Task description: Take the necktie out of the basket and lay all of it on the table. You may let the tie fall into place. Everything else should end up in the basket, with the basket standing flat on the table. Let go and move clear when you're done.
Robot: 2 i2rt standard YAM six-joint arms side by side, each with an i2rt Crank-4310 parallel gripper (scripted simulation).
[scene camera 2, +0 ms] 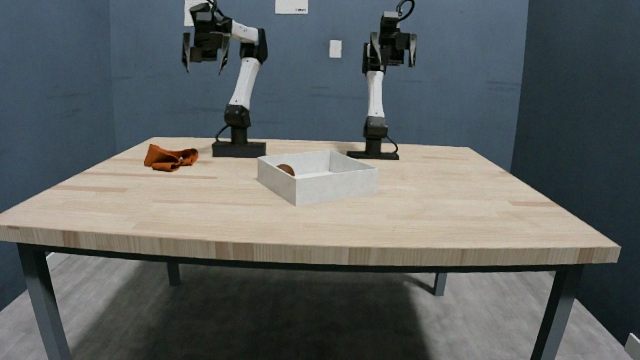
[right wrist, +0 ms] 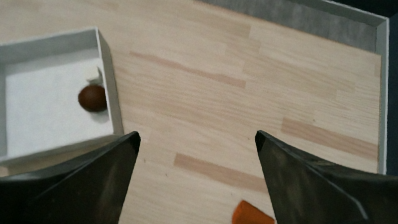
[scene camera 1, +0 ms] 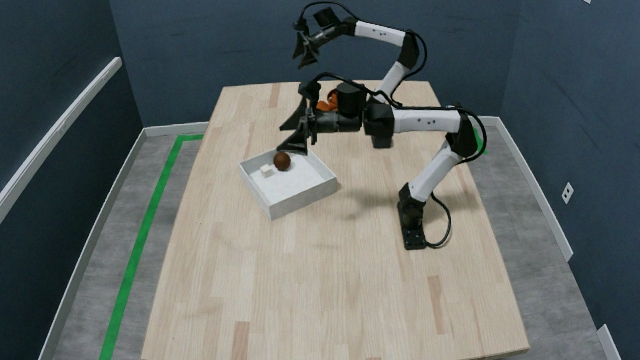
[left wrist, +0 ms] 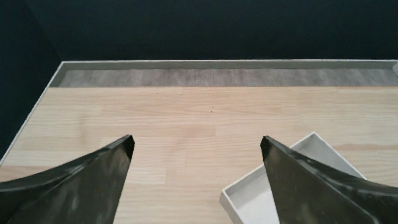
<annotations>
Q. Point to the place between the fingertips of my left gripper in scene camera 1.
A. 277,138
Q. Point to a brown ball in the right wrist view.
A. At 92,100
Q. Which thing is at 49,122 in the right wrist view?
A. A white basket.
</annotations>
